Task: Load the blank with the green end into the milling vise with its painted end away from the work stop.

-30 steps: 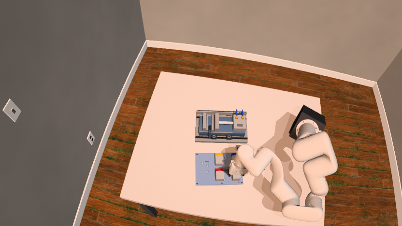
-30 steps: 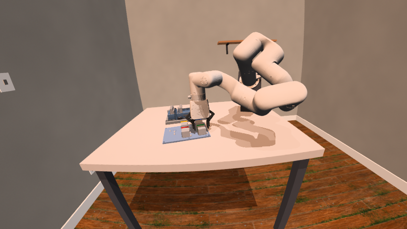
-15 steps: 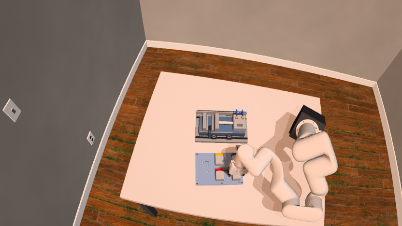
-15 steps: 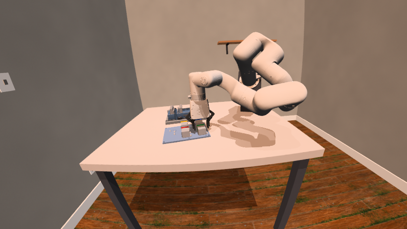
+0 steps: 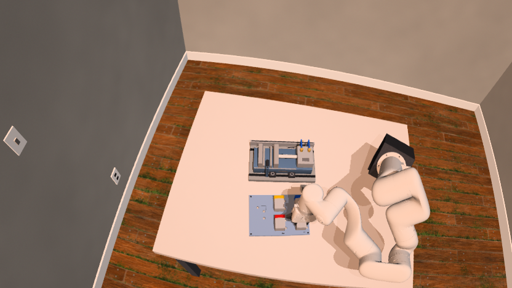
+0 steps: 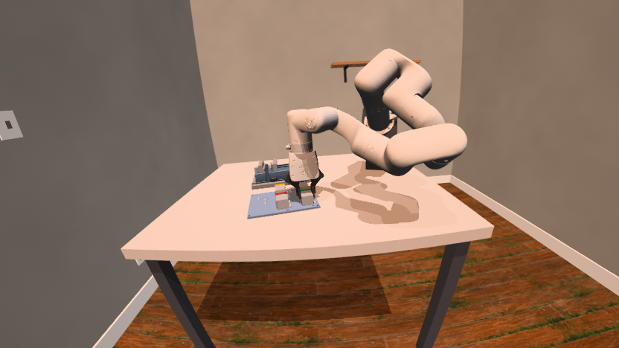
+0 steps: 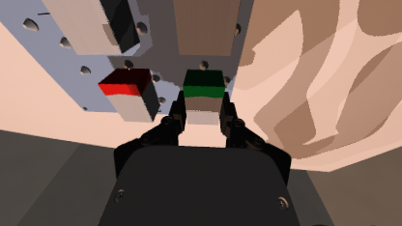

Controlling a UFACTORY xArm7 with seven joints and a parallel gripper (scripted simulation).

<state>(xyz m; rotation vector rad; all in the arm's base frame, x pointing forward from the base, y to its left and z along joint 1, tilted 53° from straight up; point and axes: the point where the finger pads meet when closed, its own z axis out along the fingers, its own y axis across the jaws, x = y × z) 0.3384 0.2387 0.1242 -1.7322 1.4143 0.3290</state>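
The green-ended blank lies 2 cm below my hand. Round my hand: blue-ended blank (3 cm ahead, 8 cm to the right, 2 cm below); then yellow-ended blank (11 cm ahead, 5 cm to the right, 2 cm below); then red-ended blank (8 cm ahead, 3 cm to the left, 2 cm below).
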